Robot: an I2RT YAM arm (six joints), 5 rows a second.
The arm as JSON. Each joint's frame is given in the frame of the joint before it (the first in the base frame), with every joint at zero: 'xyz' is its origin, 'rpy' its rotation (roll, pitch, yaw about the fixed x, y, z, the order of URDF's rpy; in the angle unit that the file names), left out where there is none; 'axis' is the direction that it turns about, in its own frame. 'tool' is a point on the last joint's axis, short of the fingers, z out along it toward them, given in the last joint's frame.
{
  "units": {
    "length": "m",
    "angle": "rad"
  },
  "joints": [
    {
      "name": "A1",
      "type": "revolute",
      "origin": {
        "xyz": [
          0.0,
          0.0,
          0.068
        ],
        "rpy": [
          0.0,
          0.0,
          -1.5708
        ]
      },
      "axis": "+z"
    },
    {
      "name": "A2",
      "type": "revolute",
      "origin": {
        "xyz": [
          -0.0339,
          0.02,
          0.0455
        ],
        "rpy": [
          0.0,
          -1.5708,
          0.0
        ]
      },
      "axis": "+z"
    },
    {
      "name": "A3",
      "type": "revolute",
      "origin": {
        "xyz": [
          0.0,
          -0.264,
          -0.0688
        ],
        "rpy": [
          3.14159,
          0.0,
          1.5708
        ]
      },
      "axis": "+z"
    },
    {
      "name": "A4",
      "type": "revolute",
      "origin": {
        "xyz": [
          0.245,
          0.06,
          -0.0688
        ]
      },
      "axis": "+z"
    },
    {
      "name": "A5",
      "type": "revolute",
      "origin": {
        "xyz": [
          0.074,
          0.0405,
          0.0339
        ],
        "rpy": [
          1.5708,
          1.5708,
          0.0
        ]
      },
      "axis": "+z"
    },
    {
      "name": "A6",
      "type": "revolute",
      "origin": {
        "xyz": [
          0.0,
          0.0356,
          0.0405
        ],
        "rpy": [
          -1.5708,
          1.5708,
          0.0
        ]
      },
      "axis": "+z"
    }
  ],
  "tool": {
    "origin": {
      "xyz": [
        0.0,
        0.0,
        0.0
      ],
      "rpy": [
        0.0,
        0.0,
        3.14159
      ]
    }
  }
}
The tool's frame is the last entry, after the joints.
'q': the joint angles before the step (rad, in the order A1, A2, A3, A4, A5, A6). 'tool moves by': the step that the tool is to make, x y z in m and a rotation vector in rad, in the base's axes. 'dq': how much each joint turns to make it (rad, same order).
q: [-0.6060, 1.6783, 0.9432, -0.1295, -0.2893, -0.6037]
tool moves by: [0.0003, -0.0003, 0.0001, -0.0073, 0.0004, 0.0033]
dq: [0.0000, 0.0009, 0.0010, 0.0018, 0.0026, -0.0068]
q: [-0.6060, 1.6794, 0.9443, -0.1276, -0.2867, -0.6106]
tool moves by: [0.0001, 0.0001, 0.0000, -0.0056, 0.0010, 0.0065]
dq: [0.0004, 0.0001, 0.0001, 0.0000, 0.0000, -0.0083]
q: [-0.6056, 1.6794, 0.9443, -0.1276, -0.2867, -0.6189]
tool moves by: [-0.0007, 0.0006, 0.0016, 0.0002, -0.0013, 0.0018]
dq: [0.0001, -0.0064, -0.0003, -0.0053, -0.0018, -0.0007]
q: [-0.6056, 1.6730, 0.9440, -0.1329, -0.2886, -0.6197]
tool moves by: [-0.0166, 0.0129, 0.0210, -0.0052, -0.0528, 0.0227]
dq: [0.0000, -0.1225, -0.0517, -0.0243, -0.0344, 0.0003]
